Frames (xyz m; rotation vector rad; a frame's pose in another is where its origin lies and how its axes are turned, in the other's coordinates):
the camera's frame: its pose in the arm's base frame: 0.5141 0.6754 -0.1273 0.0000 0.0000 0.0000
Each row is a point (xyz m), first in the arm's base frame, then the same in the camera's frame.
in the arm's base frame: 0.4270 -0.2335 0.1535
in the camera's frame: -0.0871 -0.9089 0.2808
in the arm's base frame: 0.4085 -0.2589 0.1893
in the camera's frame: -0.1056 -0.9343 0.3166
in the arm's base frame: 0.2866 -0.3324 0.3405
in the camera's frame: -0.2275 -1.0078 0.4678
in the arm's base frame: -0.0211 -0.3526 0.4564
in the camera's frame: -0.5352 -1.0280 0.5837
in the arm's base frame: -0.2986 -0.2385 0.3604
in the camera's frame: -0.8127 -0.9139 0.4877
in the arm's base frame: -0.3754 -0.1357 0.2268
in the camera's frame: -0.8895 -0.8111 0.3541
